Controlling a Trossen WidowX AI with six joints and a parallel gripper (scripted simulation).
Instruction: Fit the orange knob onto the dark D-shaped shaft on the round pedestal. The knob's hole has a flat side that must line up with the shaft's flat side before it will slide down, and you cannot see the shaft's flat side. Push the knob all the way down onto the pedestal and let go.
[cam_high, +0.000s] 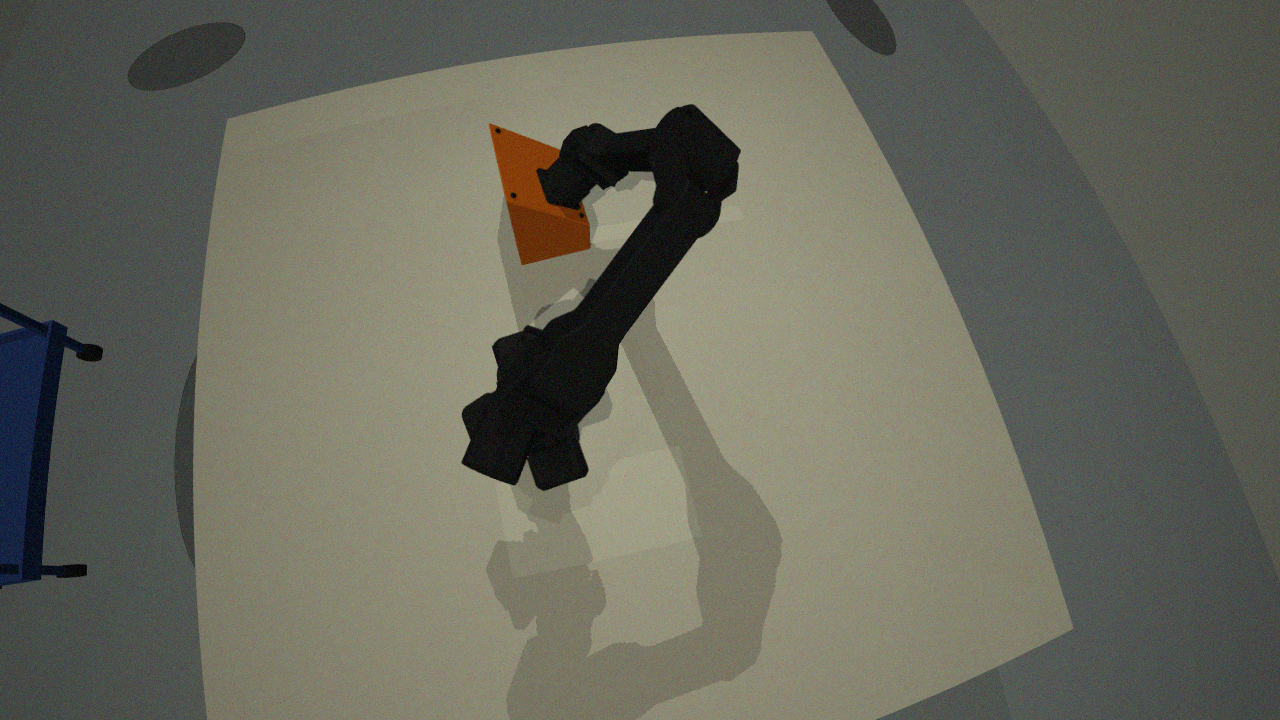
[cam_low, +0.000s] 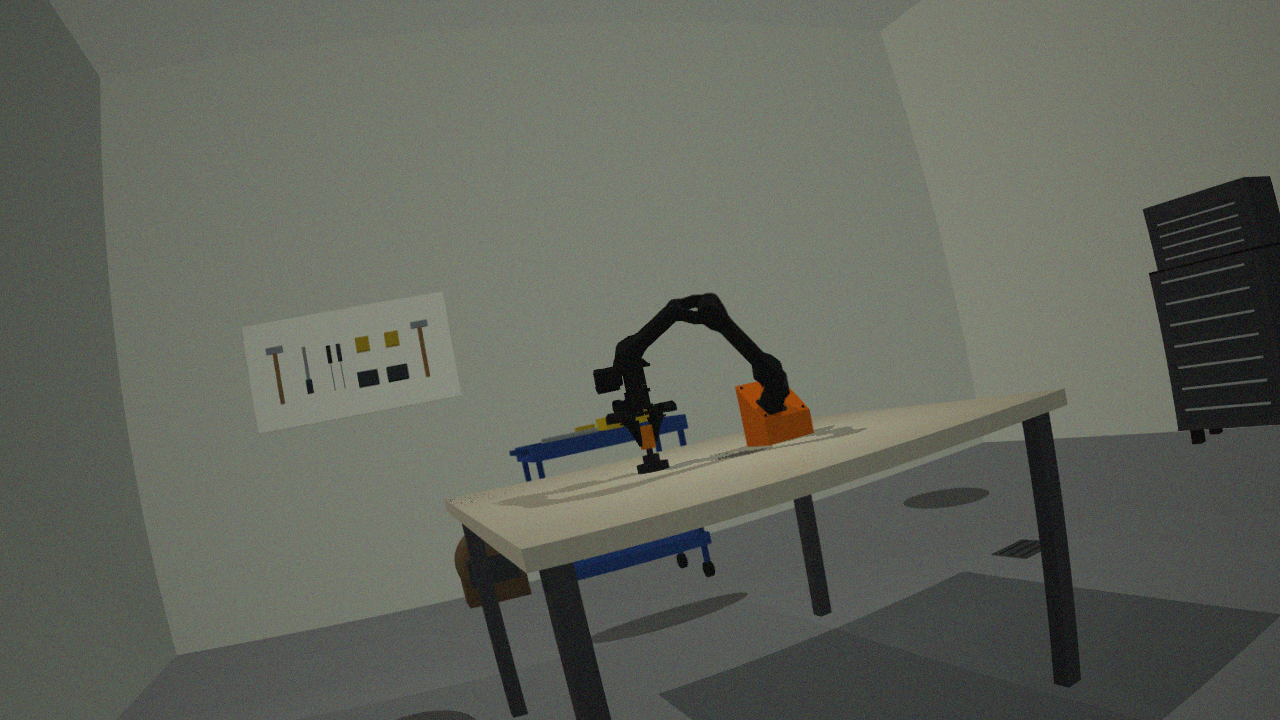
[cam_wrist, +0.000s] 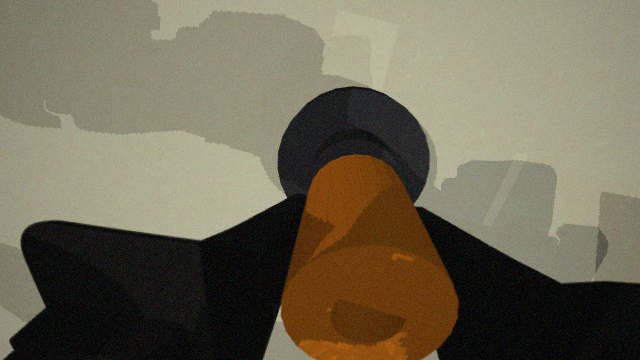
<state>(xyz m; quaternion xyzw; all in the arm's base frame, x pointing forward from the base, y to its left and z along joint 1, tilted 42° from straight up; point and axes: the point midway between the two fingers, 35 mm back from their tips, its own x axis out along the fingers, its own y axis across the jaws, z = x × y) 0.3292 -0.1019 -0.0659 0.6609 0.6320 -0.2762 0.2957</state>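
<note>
Right now the orange knob is 20 mm above my gripper tip. Also, from my gripper tip: dark round pedestal: 40 mm below.
</note>
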